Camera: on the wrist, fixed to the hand. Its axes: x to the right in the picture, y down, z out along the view.
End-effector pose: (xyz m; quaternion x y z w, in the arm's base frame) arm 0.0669 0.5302 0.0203 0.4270 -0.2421 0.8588 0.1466
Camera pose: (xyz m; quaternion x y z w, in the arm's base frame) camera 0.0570 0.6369 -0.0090 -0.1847 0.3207 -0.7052 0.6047
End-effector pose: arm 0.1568 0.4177 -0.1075 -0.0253 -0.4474 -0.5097 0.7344
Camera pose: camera 0.1470 0.3512 -0.1959 -0.2302 -0.4127 0.2639 0.8409
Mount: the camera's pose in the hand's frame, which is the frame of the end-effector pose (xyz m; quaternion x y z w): -0.0129 -0.0765 -0.0795 0.1806 -0.0509 0.7150 0.6735
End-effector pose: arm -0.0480 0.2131 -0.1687 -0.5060 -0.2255 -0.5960 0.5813
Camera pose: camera -0.1480 0.1680 -0.1861 -0.4274 0.0727 0.0807 0.8975
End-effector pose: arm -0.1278 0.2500 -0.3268 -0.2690 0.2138 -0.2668 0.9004
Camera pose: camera -0.2077 0.1737 -0.3386 0.1207 0.2423 0.4392 0.8566
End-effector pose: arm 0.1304 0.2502 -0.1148 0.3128 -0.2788 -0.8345 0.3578
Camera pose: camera 0.1625 0.2860 -0.2149 0.0335 -0.5803 -0.2718 0.7670
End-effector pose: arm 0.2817 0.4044 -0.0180 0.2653 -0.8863 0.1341 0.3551
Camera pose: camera 0.3772 0.3801 0.0333 -0.3841 -0.7805 0.4908 0.0503
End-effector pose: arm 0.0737 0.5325 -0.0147 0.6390 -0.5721 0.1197 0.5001
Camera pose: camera 0.1680 0.5902 -0.0250 0.1177 -0.8460 0.5090 0.1067
